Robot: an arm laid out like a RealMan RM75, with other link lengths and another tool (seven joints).
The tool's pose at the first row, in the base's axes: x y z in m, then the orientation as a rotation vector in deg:
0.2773, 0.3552, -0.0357, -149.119, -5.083, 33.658
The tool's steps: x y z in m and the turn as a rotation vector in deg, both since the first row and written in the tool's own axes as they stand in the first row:
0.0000, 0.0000, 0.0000, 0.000, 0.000, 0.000
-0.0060, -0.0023, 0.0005, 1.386, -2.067, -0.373
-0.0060, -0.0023, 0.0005, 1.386, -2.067, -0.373
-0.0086, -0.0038, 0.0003, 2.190, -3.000, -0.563
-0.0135, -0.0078, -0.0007, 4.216, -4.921, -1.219
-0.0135, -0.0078, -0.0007, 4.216, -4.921, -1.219
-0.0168, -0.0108, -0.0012, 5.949, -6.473, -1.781
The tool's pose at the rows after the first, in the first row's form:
0.2773, 0.3552, -0.0357, -149.119, -5.083, 33.658
0.2717, 0.3565, -0.0327, -147.129, -5.789, 36.064
0.2717, 0.3565, -0.0327, -147.129, -5.789, 36.064
0.2695, 0.3573, -0.0308, -146.043, -6.075, 37.107
0.2657, 0.3597, -0.0263, -143.379, -6.875, 39.078
0.2657, 0.3597, -0.0263, -143.379, -6.875, 39.078
0.2630, 0.3616, -0.0232, -141.110, -7.518, 40.607

